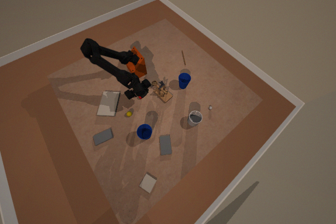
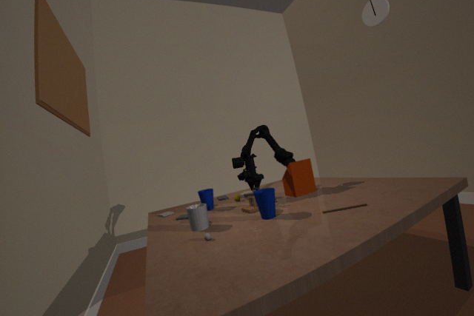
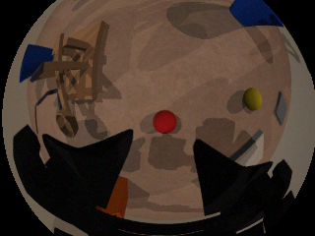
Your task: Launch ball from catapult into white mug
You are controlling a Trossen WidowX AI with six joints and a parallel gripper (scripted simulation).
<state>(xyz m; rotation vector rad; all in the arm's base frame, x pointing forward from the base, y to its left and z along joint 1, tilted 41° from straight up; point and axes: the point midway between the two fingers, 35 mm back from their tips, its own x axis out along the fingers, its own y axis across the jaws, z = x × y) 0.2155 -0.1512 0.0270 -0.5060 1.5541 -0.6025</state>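
Right now my gripper tip is 50 mm above the red ball. Also, from my gripper tip: yellow ball 150 mm to the right, 60 mm ahead, 40 mm below; wooden catapult 170 mm to the left, 50 mm ahead, 10 mm below; flat white block 220 mm to the right, 120 mm behind, 50 mm below.
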